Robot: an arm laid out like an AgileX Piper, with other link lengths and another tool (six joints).
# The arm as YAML. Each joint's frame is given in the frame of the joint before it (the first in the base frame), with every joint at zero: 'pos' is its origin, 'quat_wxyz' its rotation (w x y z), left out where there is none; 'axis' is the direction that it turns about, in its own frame. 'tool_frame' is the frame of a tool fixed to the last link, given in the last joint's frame.
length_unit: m
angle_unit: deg
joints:
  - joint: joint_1
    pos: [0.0, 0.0, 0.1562]
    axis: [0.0, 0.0, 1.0]
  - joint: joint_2
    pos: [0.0, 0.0, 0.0]
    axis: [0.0, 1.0, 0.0]
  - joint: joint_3
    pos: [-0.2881, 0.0, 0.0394]
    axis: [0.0, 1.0, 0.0]
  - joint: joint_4
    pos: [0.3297, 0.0, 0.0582]
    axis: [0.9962, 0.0, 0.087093]
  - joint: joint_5
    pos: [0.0, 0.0, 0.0]
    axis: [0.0, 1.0, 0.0]
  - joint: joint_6
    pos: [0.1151, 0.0, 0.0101]
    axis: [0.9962, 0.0, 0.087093]
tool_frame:
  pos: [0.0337, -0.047, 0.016]
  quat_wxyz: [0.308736, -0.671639, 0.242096, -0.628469]
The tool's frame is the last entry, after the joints.
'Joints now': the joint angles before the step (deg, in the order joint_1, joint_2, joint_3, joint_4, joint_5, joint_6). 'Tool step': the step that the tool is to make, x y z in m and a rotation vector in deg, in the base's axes. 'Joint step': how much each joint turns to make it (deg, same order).
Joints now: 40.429 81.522 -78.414 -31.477 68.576 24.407
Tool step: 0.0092 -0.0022 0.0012 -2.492 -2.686 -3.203
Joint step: 0.140 2.140 -0.985 -5.104 0.516 3.843
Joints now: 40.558 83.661 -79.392 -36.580 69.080 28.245
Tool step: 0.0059 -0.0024 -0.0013 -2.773 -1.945 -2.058
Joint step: 0.127 1.429 -0.005 -4.273 0.512 2.552
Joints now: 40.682 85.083 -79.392 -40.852 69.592 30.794
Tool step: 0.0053 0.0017 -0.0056 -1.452 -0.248 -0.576
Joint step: -0.008 1.384 -0.087 -1.548 -0.005 0.858
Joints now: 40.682 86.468 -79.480 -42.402 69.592 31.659
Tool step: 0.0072 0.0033 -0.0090 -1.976 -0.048 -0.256
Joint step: 0.000 1.874 -0.002 -1.765 -0.223 0.713
